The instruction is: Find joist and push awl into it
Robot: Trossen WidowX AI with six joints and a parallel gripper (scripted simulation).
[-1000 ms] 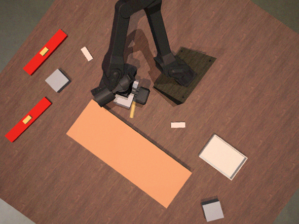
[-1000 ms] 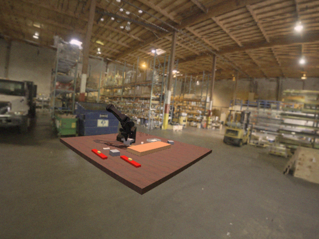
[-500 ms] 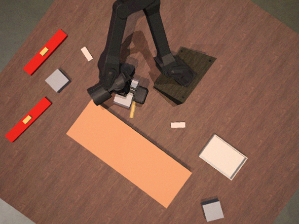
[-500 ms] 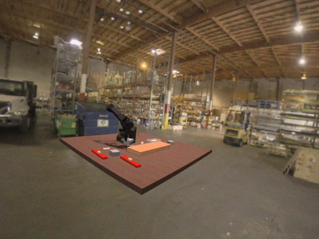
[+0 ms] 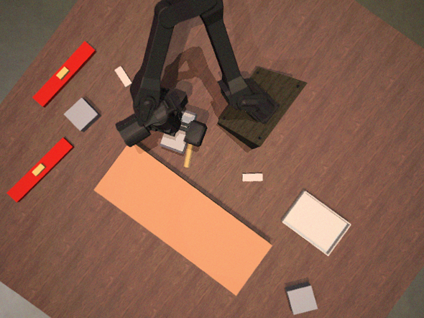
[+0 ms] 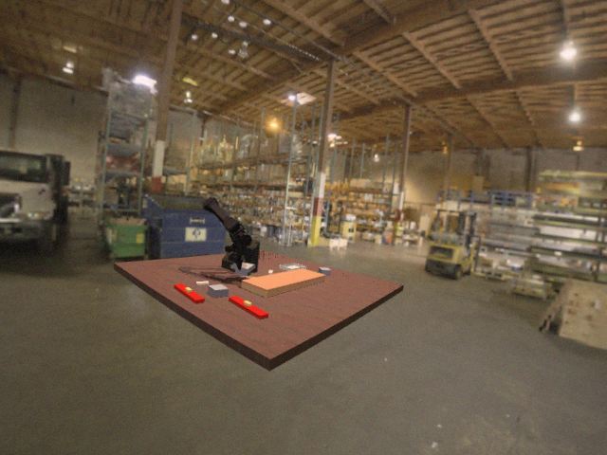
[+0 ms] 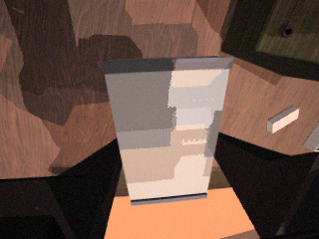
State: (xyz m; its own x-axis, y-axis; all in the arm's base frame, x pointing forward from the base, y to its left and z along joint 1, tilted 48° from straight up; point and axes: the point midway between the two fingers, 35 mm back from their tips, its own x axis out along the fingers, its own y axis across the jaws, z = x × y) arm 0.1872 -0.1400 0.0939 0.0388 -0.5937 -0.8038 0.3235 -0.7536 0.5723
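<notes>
The awl lies 10 mm ahead of my gripper tip, 40 mm to the left of it and 60 mm below it. From my gripper tip the other things lie so: grey stud finder 10 mm ahead, 10 mm to the left, 20 mm below; white tray 40 mm behind, 490 mm to the left, 60 mm below.
</notes>
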